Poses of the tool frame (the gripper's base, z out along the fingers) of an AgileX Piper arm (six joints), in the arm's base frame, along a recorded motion.
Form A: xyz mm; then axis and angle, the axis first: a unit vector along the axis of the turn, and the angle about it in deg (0 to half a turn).
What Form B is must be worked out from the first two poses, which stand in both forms.
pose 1, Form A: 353.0 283.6 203.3 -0.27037 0.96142 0.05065 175.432
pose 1, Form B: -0.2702 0.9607 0.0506 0.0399 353.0 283.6 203.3
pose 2, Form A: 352.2 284.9 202.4 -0.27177 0.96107 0.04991 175.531
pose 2, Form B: -0.2716 0.9603 0.0499 0.0390 352.2 284.9 202.4
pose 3, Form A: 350.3 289.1 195.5 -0.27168 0.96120 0.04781 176.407
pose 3, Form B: -0.2715 0.9607 0.0478 0.0313 350.3 289.1 195.5
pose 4, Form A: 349.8 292.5 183.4 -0.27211 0.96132 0.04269 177.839
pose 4, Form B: -0.2721 0.9611 0.0427 0.0189 349.8 292.5 183.4
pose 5, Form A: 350.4 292.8 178.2 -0.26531 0.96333 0.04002 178.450
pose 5, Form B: -0.2653 0.9632 0.0400 0.0135 350.4 292.8 178.2
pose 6, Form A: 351.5 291.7 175.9 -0.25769 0.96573 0.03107 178.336
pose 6, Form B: -0.2577 0.9656 0.0311 0.0145 351.5 291.7 175.9
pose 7, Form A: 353.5 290.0 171.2 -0.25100 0.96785 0.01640 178.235
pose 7, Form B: -0.2510 0.9677 0.0164 0.0154 353.5 290.0 171.2
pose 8, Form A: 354.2 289.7 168.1 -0.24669 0.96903 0.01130 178.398
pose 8, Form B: -0.2467 0.9689 0.0113 0.0140 354.2 289.7 168.1
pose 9, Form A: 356.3 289.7 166.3 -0.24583 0.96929 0.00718 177.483
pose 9, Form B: -0.2458 0.9691 0.0072 0.0220 356.3 289.7 166.3
